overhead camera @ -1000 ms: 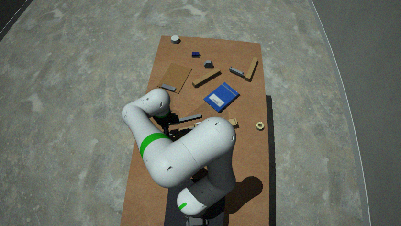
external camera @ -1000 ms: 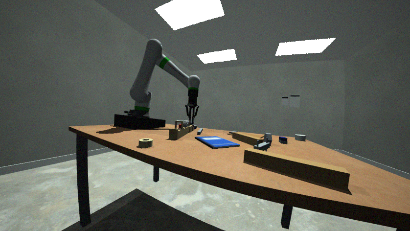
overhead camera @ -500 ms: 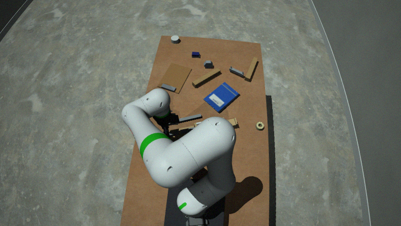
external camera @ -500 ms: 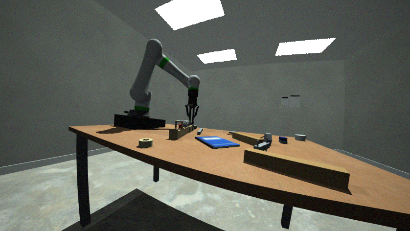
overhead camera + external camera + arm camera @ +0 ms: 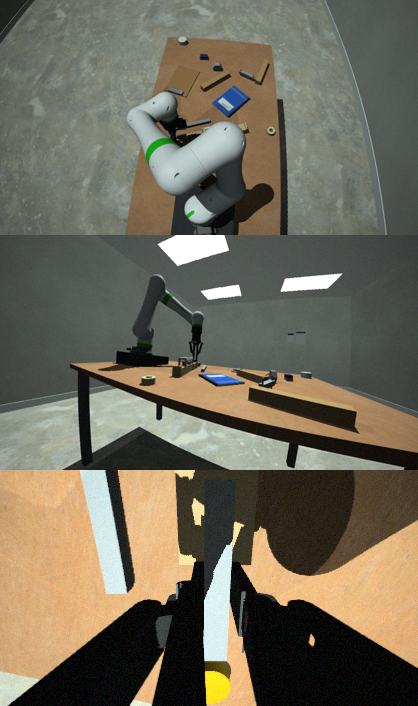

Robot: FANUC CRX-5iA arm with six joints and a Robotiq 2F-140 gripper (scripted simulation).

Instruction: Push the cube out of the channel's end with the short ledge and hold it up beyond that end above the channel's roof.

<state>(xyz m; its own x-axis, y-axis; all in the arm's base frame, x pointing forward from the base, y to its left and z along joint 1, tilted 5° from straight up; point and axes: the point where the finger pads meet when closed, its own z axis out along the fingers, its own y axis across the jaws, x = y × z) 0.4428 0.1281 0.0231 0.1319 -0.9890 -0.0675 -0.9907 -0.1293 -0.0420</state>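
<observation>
Now: the wooden channel 40 mm ahead of my hand, 260 mm to the right of it and 30 mm below it. Also, from my hand: short grey bar (20 mm ahead, 150 mm to the right, 30 mm below); then yellow disc (20 mm behind, 150 mm to the left, 70 mm below); then thin pale grey stick (30 mm below).
</observation>
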